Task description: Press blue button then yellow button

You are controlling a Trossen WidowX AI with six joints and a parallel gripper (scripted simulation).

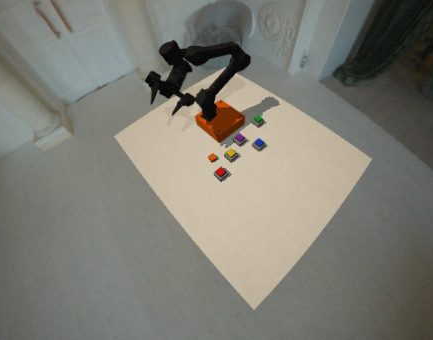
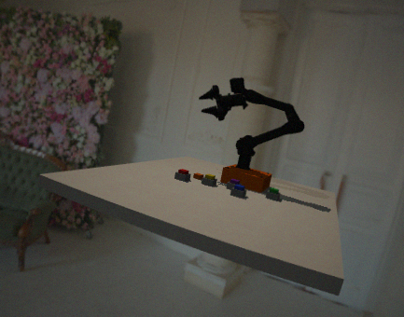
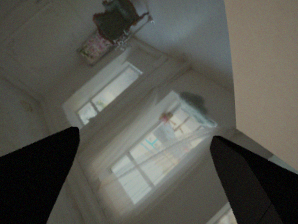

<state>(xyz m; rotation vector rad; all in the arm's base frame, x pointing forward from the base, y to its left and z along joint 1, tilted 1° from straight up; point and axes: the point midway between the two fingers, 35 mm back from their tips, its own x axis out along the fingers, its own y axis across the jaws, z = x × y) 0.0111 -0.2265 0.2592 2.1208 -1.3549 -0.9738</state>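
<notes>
Now: the blue button 270 mm ahead of my gripper tip, 270 mm to the left of it and 290 mm below it. Round my gripper tip: small orange block: 130 mm ahead, 80 mm to the left, 310 mm below; then red button: 220 mm ahead, 40 mm to the left, 290 mm below; then yellow button: 200 mm ahead, 140 mm to the left, 290 mm below.
</notes>
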